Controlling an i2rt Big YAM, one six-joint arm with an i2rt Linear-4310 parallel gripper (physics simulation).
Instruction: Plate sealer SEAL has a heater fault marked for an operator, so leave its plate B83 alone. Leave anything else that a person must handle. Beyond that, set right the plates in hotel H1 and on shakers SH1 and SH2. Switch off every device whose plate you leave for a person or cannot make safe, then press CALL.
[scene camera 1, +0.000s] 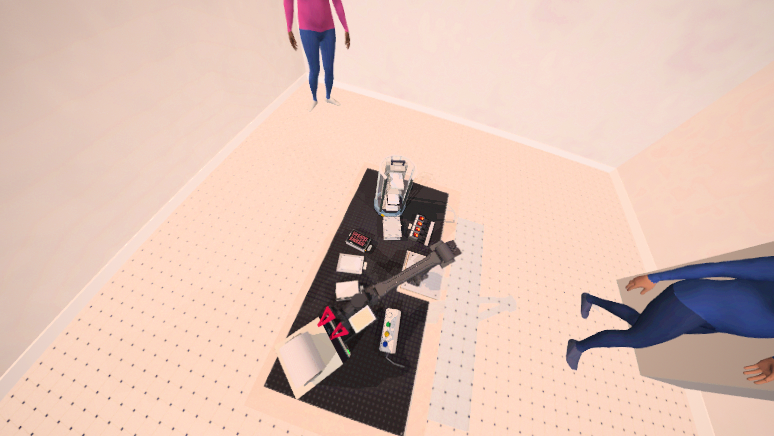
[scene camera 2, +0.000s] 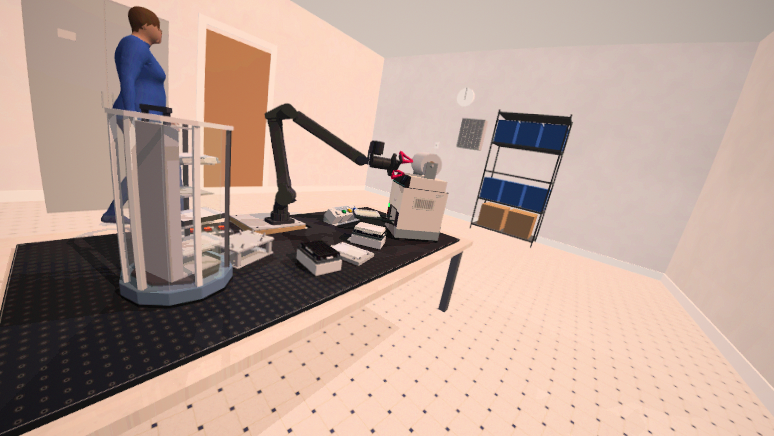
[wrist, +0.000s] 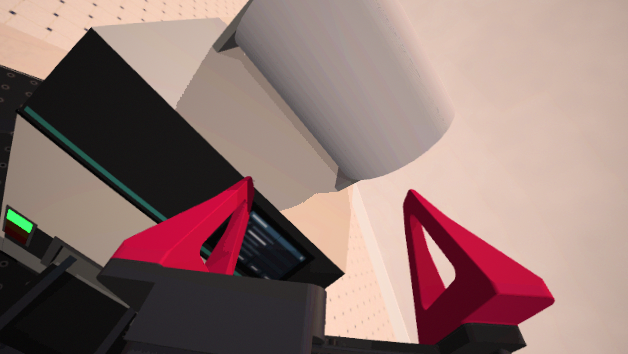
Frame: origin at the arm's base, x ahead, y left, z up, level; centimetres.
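Seen in the pictures: gripper, fingertip midpoint: (scene camera 1: 324, 332) (scene camera 2: 408, 167) (wrist: 328, 190); arm's base, origin of the base link: (scene camera 2: 279, 221).
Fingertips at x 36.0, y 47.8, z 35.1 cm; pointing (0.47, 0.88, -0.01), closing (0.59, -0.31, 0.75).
Pixels of each thing's top centre, then the offset from my fingertips to it. "*": a spot on its surface instead.
- cream sealer, middle of its top: (wrist: 414, 25) (scene camera 1: 301, 357) (scene camera 2: 425, 152) dx +2.5, dy +9.6, dz +8.9 cm
- shaker, surface spot: (scene camera 2: 319, 263) * dx +15.0, dy -61.7, dz -32.0 cm
- dark plate, middle of its top: (scene camera 2: 319, 247) (scene camera 1: 358, 238) dx +8.3, dy -56.9, dz -29.8 cm
- pale plate, middle of its top: (scene camera 2: 370, 226) (scene camera 1: 347, 289) dx +1.5, dy -23.8, dz -28.5 cm
- button box, middle of its top: (scene camera 2: 344, 206) (scene camera 1: 392, 330) dx -30.6, dy -11.9, dz -28.3 cm
- strip with red-lit switches, surface spot: (scene camera 1: 419, 228) * dx -29.6, dy -82.0, dz -31.9 cm
- pale yellow pad, middle of its top: (scene camera 2: 367, 211) (scene camera 1: 362, 318) dx -12.8, dy -11.7, dz -26.2 cm
My gripper (scene camera 1: 332, 323) (scene camera 2: 406, 166) (wrist: 328, 190) is open and empty, its red fingers high at the front of the cream sealer (scene camera 1: 326, 371) (scene camera 2: 419, 216) (wrist: 125, 125). The sealer's small light (wrist: 19, 221) is green; its screen (wrist: 272, 245) is partly behind a finger. Plate B83 cannot be made out. Hotel (scene camera 1: 394, 186) (scene camera 2: 157, 203) stands at the far end with pale plates inside. One shaker (scene camera 2: 319, 263) carries a dark plate (scene camera 1: 358, 238); another (scene camera 2: 368, 240) carries a pale plate (scene camera 1: 347, 289). Labels are unreadable. A button box (scene camera 1: 389, 316) (scene camera 2: 336, 217) has white, green, yellow and blue buttons.
A low white flat stand (scene camera 1: 350, 263) (scene camera 2: 352, 252) lies between the shakers. A raised white stand (scene camera 1: 392, 228) (scene camera 2: 251, 241) and a strip with red-lit switches (scene camera 1: 419, 227) are near the hotel. A pale yellow pad (scene camera 1: 362, 319) lies near the sealer. Two people stand off the table.
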